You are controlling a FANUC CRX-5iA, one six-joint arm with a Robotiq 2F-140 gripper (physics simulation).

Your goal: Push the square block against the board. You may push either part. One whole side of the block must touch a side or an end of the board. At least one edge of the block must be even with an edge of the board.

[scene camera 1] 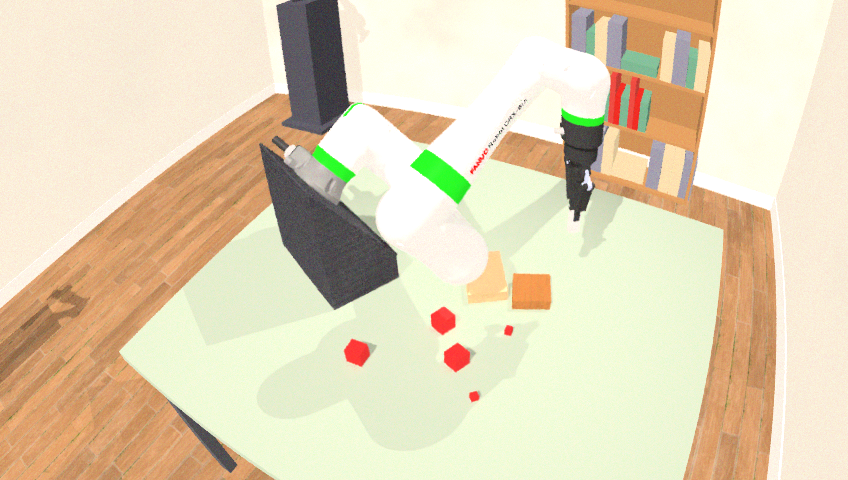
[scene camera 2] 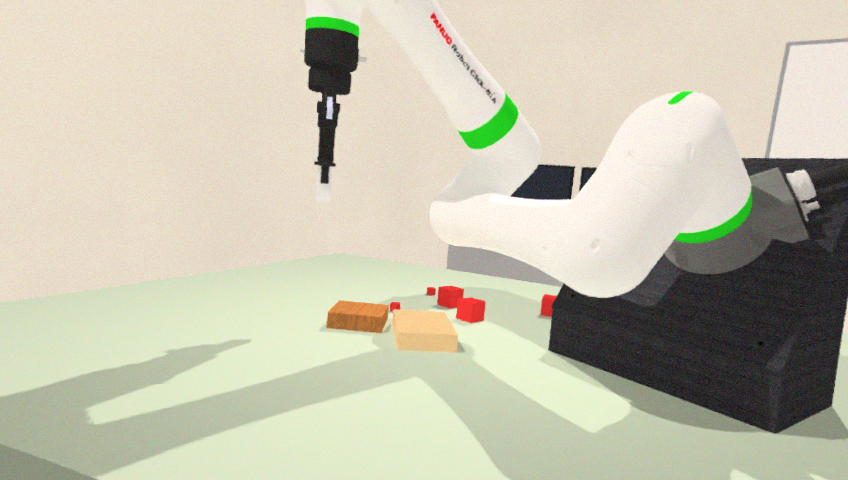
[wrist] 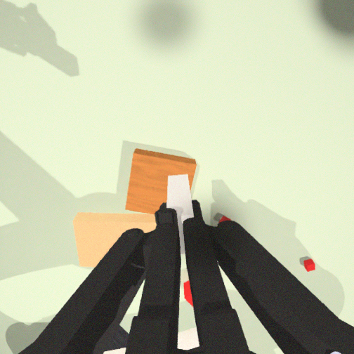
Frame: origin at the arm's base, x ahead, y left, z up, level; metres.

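Where they show: gripper, fingertip midpoint: (scene camera 1: 572,230) (scene camera 2: 322,201); arm's base at its link origin: (scene camera 1: 315,187) (scene camera 2: 714,233).
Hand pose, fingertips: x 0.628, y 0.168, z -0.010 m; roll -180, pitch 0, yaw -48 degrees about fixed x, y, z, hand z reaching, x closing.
Things, the pixels of their top centre, and the offset from my fingertips. Level surfaces: height alone.
- square block at its top centre: (scene camera 2: 359,308) (scene camera 1: 532,287) dy -0.029, dx -0.079, dz -0.191 m
- board at its top centre: (scene camera 2: 423,321) (scene camera 1: 484,272) dy -0.039, dx -0.211, dz -0.191 m
- table at its surface level: dz -0.220 m
The square block (scene camera 1: 531,290) (scene camera 2: 357,315) (wrist: 157,180), orange-brown with wood grain, lies flat on the table. The board (scene camera 1: 489,279) (scene camera 2: 424,330) (wrist: 110,240), pale tan and longer, lies flat beside it. A narrow gap separates them, and the block is turned slightly relative to the board. The arm hides part of the board in scene camera 1, and the fingers cover part of both in the wrist view. My gripper (scene camera 1: 574,223) (scene camera 2: 323,190) (wrist: 178,190) is shut and empty, pointing down. It hangs well above the table, behind and to the right of the block in scene camera 1.
Larger red cubes (scene camera 1: 443,320) (scene camera 1: 457,357) (scene camera 1: 357,352) and small red cubes (scene camera 1: 508,330) (scene camera 1: 474,396) lie in front of the two parts in scene camera 1. The dark arm base (scene camera 1: 333,249) (scene camera 2: 684,356) stands on the table (scene camera 1: 595,416). A bookshelf (scene camera 1: 705,127) stands behind.
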